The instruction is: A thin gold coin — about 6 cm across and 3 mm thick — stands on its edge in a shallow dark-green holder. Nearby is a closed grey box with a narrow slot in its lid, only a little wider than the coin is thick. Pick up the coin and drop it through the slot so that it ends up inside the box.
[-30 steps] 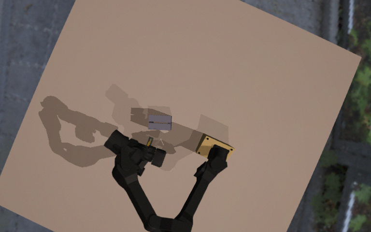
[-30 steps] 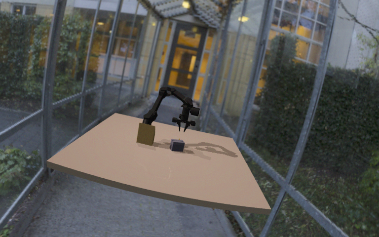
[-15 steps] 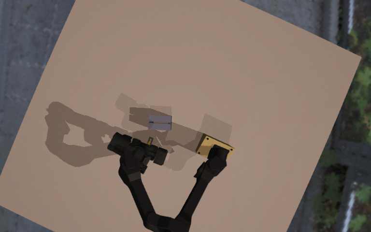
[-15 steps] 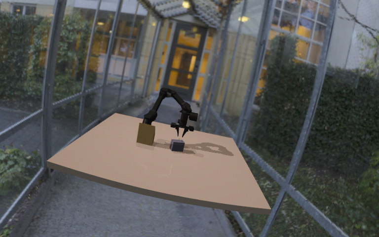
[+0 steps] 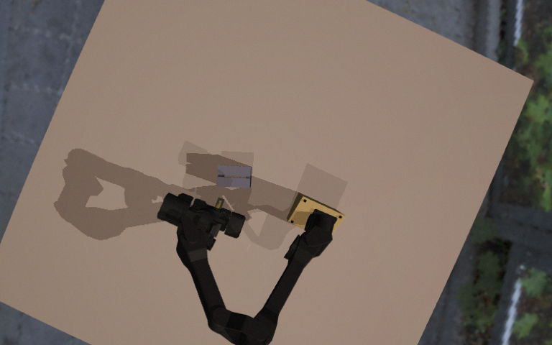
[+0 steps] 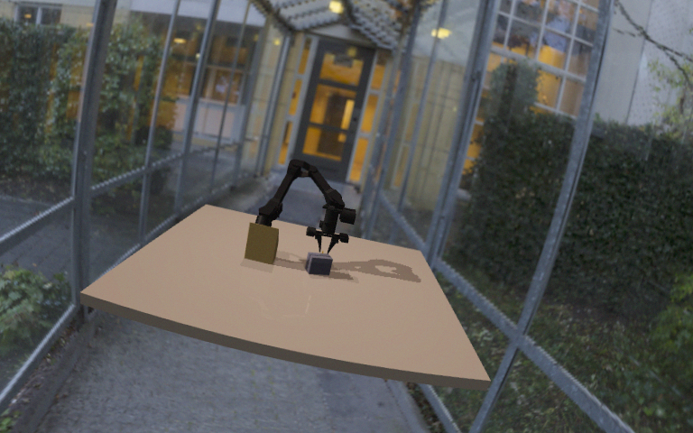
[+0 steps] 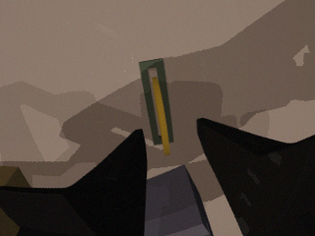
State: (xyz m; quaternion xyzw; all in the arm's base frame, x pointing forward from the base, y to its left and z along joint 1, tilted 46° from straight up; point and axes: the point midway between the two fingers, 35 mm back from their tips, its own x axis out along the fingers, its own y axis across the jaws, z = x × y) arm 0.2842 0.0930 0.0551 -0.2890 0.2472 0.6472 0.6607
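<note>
Right now the gold coin is 20 mm below my gripper tip.
</note>
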